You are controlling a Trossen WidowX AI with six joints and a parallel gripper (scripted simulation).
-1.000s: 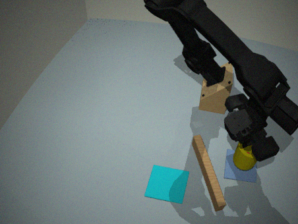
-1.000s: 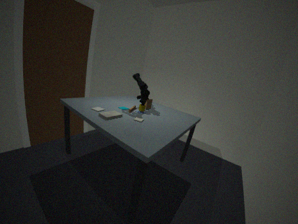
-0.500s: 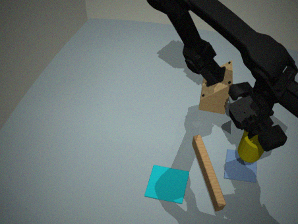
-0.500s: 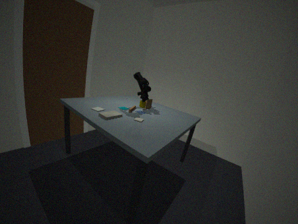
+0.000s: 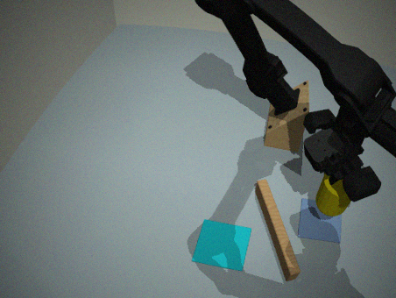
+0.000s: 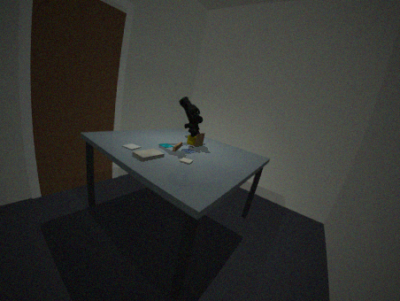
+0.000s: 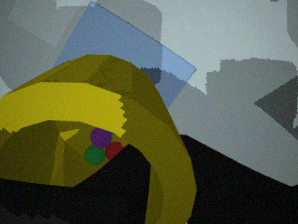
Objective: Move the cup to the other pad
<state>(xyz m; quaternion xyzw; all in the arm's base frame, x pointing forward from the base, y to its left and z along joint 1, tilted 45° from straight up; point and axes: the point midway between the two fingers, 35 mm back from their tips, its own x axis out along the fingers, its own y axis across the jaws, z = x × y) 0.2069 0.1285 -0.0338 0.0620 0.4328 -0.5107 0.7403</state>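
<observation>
Right now my gripper tip is 16 cm to the left of the cyan pad, 13 cm short of it and 10 cm above it. From my gripper tip the other things lie so: wooden bar 9 cm below, 8 cm ahead, 7 cm to the right; then blue pad 10 cm below, 2 cm to the left, 2 cm ahead; then yellow cup 2 cm to the left, 2 cm ahead.
</observation>
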